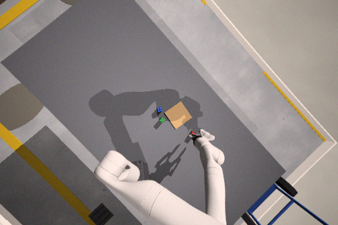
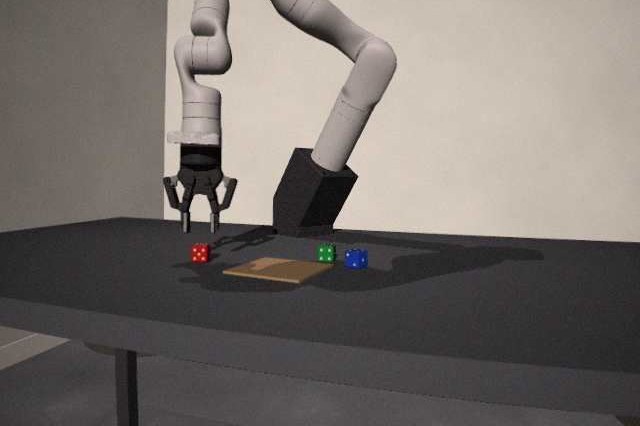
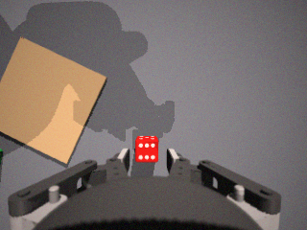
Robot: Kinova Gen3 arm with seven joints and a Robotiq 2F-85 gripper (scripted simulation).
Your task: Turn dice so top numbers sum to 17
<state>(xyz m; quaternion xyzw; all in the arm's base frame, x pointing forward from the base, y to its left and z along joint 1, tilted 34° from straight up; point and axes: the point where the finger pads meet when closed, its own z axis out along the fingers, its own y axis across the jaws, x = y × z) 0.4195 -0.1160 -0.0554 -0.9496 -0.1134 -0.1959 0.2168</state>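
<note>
Now: hand 5 cm above the red die. From my hand the other things lie so: green die (22 cm to the left, 9 cm behind, 5 cm below); tan mat (17 cm to the left, 7 cm below, 1 cm ahead); blue die (28 cm to the left, 6 cm behind, 5 cm below).
</note>
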